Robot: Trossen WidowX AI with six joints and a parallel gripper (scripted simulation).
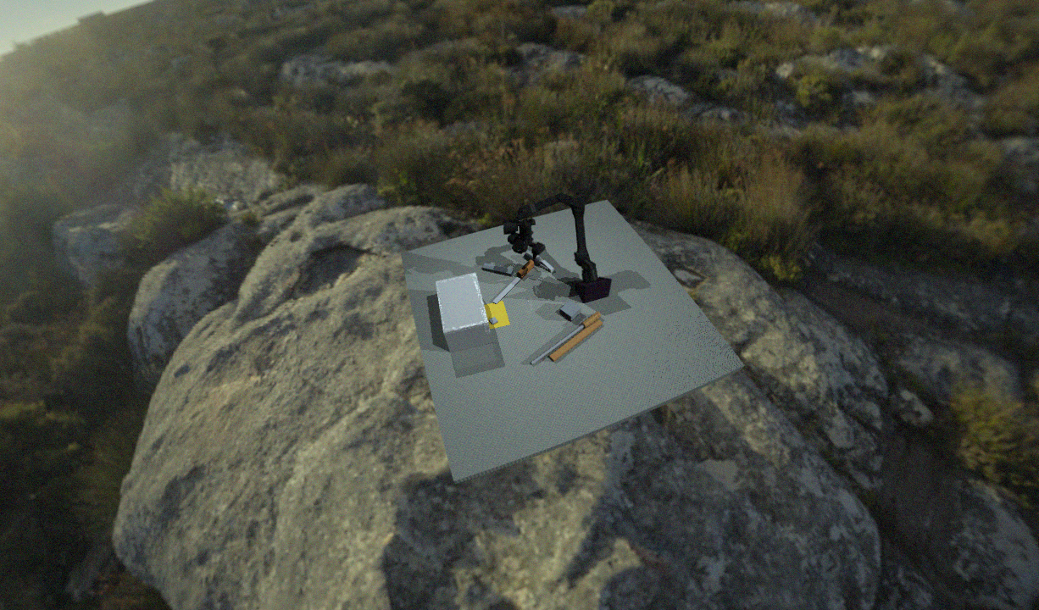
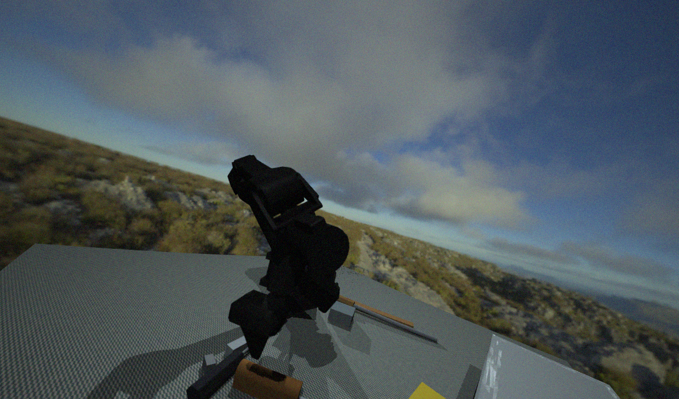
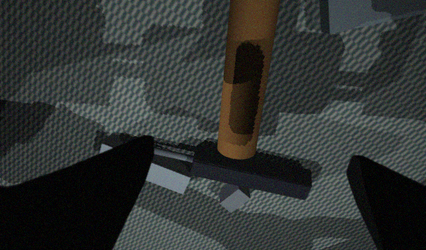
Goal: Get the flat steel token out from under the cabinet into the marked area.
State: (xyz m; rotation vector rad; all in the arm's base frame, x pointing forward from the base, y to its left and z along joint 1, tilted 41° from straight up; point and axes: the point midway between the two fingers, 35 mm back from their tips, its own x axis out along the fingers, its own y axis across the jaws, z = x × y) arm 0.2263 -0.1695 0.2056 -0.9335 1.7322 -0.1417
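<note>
Now: gripper tip 90 mm above the small grey cube, 80 mm past it and 50 mm to the left of it. From my gripper tip the other things lie so: grey bar (100 mm behind, 90 mm below, 30 mm to the left); then grey block (350 mm to the left, 80 mm below, 70 mm behind); then wooden stick (500 mm to the left, 90 mm below, 20 mm behind).
</note>
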